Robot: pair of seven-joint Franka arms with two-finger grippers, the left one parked.
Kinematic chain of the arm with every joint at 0, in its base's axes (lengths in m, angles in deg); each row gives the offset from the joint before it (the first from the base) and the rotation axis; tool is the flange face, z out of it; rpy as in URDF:
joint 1: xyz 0 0 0.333 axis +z
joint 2: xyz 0 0 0 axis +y
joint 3: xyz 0 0 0.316 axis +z
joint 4: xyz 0.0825 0 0 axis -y
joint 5: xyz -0.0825 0 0.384 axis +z
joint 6: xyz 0 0 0 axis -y
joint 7: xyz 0.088 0 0 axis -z
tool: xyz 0 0 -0.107 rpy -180 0 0
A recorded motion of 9 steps. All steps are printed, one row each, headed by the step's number.
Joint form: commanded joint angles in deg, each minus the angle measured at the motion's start. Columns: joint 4, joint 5, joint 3, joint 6, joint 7, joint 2, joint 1.
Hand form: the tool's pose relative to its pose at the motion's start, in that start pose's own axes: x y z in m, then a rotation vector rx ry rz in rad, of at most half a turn. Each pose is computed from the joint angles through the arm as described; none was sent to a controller.
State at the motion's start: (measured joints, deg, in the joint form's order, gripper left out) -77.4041 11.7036 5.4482 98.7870 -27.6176 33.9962 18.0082
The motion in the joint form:
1: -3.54 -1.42 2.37 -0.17 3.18 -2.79 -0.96
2: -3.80 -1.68 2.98 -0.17 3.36 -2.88 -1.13
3: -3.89 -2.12 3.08 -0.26 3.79 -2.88 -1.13
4: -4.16 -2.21 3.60 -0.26 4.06 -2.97 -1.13
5: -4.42 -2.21 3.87 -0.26 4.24 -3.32 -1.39
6: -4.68 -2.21 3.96 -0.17 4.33 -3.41 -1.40
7: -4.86 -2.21 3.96 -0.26 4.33 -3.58 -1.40
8: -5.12 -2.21 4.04 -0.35 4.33 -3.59 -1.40
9: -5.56 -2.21 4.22 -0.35 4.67 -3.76 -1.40
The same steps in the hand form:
1: -0.0086 -0.0174 -0.0005 -0.0026 -0.0236 0.0300
2: -0.0080 -0.0209 0.0012 -0.0016 -0.0277 0.0257
3: -0.0083 -0.0211 0.0022 -0.0067 -0.0338 0.0307
4: -0.0071 -0.0259 0.0043 -0.0040 -0.0377 0.0271
5: -0.0084 -0.0268 0.0023 -0.0033 -0.0354 0.0295
6: -0.0087 -0.0276 0.0034 -0.0025 -0.0368 0.0302
7: -0.0095 -0.0282 0.0032 -0.0022 -0.0387 0.0301
8: -0.0100 -0.0289 0.0055 0.0005 -0.0441 0.0296
9: -0.0106 -0.0309 0.0075 0.0028 -0.0488 0.0332

